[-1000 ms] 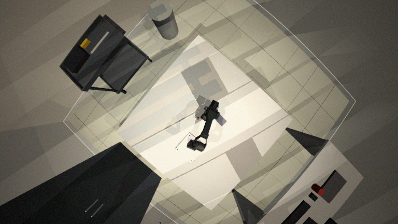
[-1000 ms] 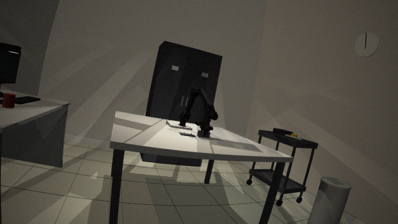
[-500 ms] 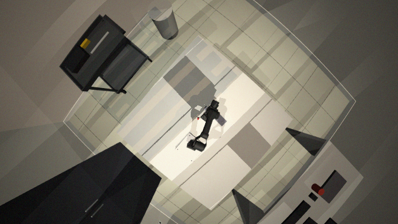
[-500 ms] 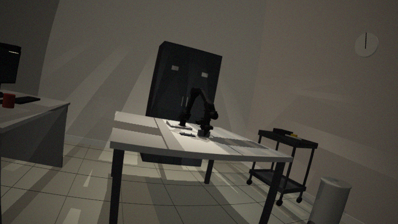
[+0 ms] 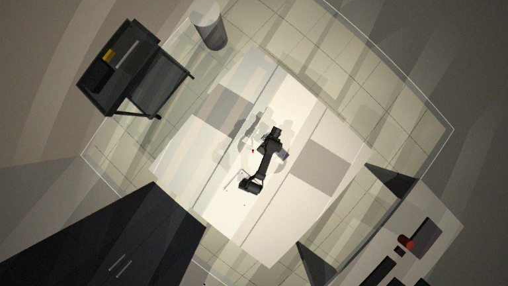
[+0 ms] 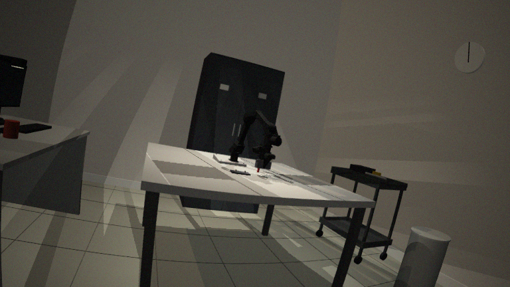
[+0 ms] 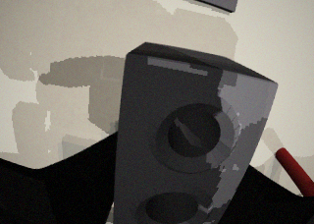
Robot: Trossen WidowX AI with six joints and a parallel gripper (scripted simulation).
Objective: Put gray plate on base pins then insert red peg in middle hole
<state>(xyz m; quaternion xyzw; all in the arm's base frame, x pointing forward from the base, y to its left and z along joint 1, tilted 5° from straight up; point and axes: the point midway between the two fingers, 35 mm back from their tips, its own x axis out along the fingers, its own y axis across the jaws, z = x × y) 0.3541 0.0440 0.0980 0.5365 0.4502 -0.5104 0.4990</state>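
Now: the dark base 20 mm behind my gripper tip, 140 mm to the right of it and 50 mm below it. The rest, counted from my gripper tip: gray plate: 30 mm above; red peg: 120 mm behind, 50 mm to the left, 20 mm below.
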